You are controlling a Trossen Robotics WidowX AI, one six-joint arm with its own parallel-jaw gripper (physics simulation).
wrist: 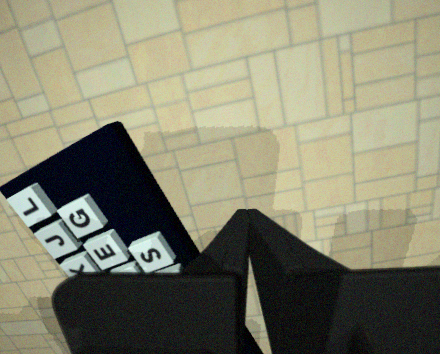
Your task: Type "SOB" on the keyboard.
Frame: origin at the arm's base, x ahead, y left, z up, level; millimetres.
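Seen in the pictures: gripper, fingertip midpoint: [246, 218].
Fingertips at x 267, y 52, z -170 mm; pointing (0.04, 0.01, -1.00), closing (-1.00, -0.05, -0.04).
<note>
A point is followed by its place in that frame.
The dark keyboard [130, 170] {x 319, y 32, z -173 mm} lies tilted at the lower left, with white letter keys. The S key [152, 253] {x 311, y 72, z -168 mm} shows left of my fingertips. The G key [82, 216] {x 343, y 54, z -168 mm}, E key [106, 249] {x 334, y 72, z -168 mm}, L key [32, 206] {x 368, y 51, z -168 mm} and J key [57, 240] {x 359, y 69, z -168 mm} show farther left. My gripper [246, 218] {x 267, y 52, z -170 mm} is shut with nothing between its fingers. In this view its tips appear to the right of the S key, past the keyboard's right edge. The O and B keys do not show; the lower part of the keyboard is hidden behind the gripper.
The table top [230, 35] {x 277, y -23, z -185 mm} has a beige stone-tile pattern and stretches around the keyboard. Soft shadows fall on it above the fingertips, at the right and at the lower left. The gripper's dark body covers much of the bottom of the view.
</note>
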